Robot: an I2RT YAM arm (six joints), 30 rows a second.
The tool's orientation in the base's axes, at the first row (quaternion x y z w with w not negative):
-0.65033, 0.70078, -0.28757, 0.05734
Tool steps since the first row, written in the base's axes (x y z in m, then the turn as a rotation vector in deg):
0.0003, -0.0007, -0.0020, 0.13, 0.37, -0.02
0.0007, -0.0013, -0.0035, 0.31, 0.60, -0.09
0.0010, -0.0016, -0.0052, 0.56, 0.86, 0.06
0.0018, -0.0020, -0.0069, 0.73, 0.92, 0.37
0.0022, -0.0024, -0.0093, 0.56, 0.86, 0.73
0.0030, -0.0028, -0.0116, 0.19, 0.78, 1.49
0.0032, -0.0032, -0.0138, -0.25, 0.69, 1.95
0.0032, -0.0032, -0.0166, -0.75, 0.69, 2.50
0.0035, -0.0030, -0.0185, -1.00, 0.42, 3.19
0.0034, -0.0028, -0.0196, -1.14, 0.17, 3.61
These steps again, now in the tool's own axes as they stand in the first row. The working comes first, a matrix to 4 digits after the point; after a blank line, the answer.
The tool's axes in the first row as the columns of a matrix, in the base's axes (used below as rounded here):
-0.1476, -0.8785, 0.4544
-0.9444, -0.0112, -0.3285
0.2937, -0.4776, -0.8280

0.0000, 0.0007, 0.0020, -0.37, -0.11, -0.05
0.0001, 0.0011, 0.0036, -0.64, -0.24, 0.02
-0.0002, 0.0016, 0.0053, -0.88, -0.53, -0.08
-0.0004, 0.0017, 0.0072, -0.87, -0.83, -0.28
-0.0008, 0.0025, 0.0095, -0.68, -0.85, -0.63
-0.0012, 0.0029, 0.0119, -0.33, -0.89, -1.40
-0.0015, 0.0038, 0.0139, -0.04, -0.72, -1.95
-0.0023, 0.0052, 0.0163, 0.19, -0.54, -2.64
-0.0031, 0.0058, 0.0179, 0.69, -0.65, -3.23
-0.0036, 0.0064, 0.0187, 1.07, -0.72, -3.56

